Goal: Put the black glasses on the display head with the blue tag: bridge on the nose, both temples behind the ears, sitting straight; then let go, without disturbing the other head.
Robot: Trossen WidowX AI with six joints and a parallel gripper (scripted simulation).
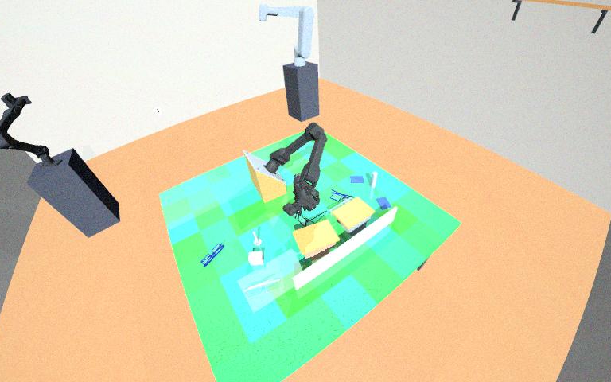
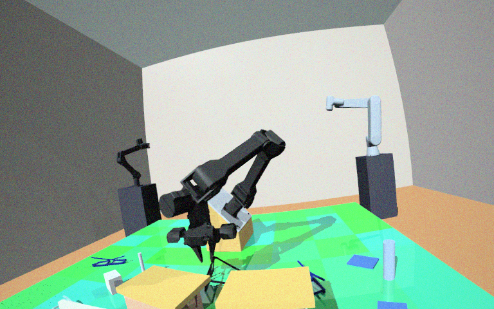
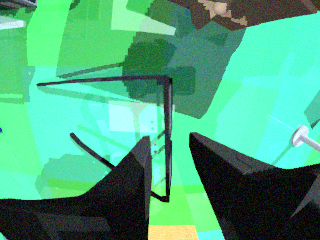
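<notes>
The white cube lies 300 mm to the right of my gripper tip, 50 mm below it and 50 mm ahead of it. From my gripper tip the other things lie so: long white panel: 280 mm ahead, 60 mm to the left, 20 mm below.
</notes>
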